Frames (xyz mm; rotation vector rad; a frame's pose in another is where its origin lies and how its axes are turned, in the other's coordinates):
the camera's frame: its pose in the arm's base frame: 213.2 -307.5 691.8 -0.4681 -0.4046 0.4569
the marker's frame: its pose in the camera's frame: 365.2 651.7 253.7 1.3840 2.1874 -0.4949
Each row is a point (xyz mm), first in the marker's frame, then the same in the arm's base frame.
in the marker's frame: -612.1 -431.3 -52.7
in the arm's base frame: 29.6 53.7 1260.4
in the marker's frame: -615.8 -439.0 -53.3
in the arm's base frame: 25.2 47.4 1264.1
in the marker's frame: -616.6 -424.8 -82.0
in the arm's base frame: 13.3 75.4 1274.1
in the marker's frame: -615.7 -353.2 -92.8
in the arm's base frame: 50.3 137.6 1276.5
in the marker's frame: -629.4 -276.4 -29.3
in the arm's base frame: 148.8 156.5 1268.6
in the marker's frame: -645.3 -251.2 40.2
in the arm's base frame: 219.7 131.4 1261.0
